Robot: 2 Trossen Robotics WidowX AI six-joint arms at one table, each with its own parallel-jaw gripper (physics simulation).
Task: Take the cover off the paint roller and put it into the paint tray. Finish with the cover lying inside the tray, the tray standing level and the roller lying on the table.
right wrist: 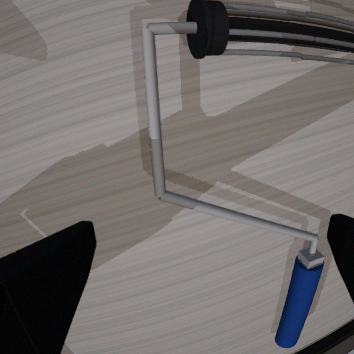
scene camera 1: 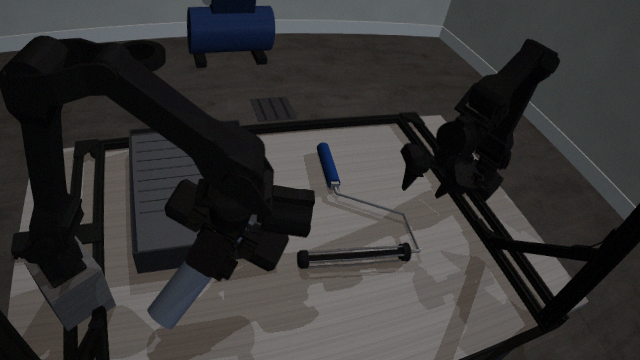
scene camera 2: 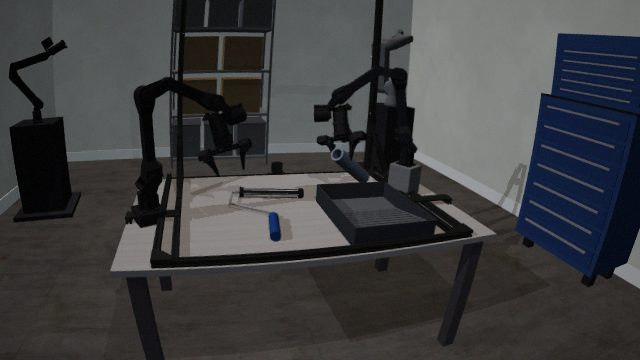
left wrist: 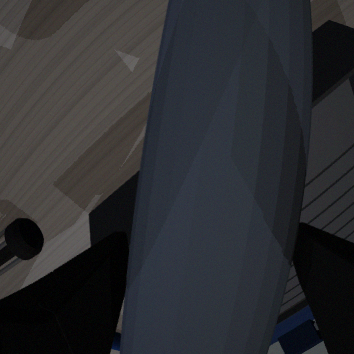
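Seen in the pictures: left gripper, between the fingertips: (scene camera 2: 343, 160) (left wrist: 210, 240); right gripper, between the fingertips: (right wrist: 214, 231) (scene camera 1: 419, 193) (scene camera 2: 231, 173); left arm's base, origin of its link: (scene camera 1: 62, 265) (scene camera 2: 406, 164); right arm's base, origin of its link: (scene camera 2: 148, 208).
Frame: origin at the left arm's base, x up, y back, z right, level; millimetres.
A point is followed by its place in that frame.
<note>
The blue-grey cover (scene camera 1: 180, 296) {x -26, y -126, z 163 mm} (scene camera 2: 354, 165) {x -1, y -197, z 120 mm} (left wrist: 220, 150) {x 25, y -200, z 163 mm} is off the roller. My left gripper (scene camera 2: 344, 152) {x 20, y -236, z 146 mm} (left wrist: 210, 240) {x 20, y -236, z 146 mm} is shut on it and holds it tilted in the air, by the tray's near wall in scene camera 1. The dark tray (scene camera 1: 162, 261) {x -90, y -168, z 46 mm} (scene camera 2: 395, 231) {x -78, y -444, z -228 mm} stands level on the table, partly hidden by my left arm in scene camera 1. The roller lies on the table, with its bare cage (scene camera 1: 355, 255) {x -92, y -463, z 292 mm} (scene camera 2: 272, 192) {x -96, y -468, z 283 mm}, bent rod and blue handle (scene camera 1: 328, 165) {x -87, y -632, z 83 mm} (scene camera 2: 274, 226) {x -87, y -673, z 45 mm} (right wrist: 300, 300) {x -89, y -640, z 97 mm}. My right gripper (scene camera 1: 421, 192) {x -1, y -630, z 320 mm} (scene camera 2: 230, 171) {x -1, y -630, z 320 mm} (right wrist: 214, 231) {x -1, y -630, z 320 mm} is open and empty above the table.
A black frame (scene camera 2: 310, 254) {x -105, y -692, z -119 mm} runs along the table's edges, with upright posts. The grey block (scene camera 1: 77, 302) {x -42, y 11, z 50 mm} (scene camera 2: 404, 176) {x -36, y -50, z -26 mm} under my left arm's base stands close to the tray. A blue drawer cabinet (scene camera 2: 575, 175) and a shelf rack stand away from the table.
</note>
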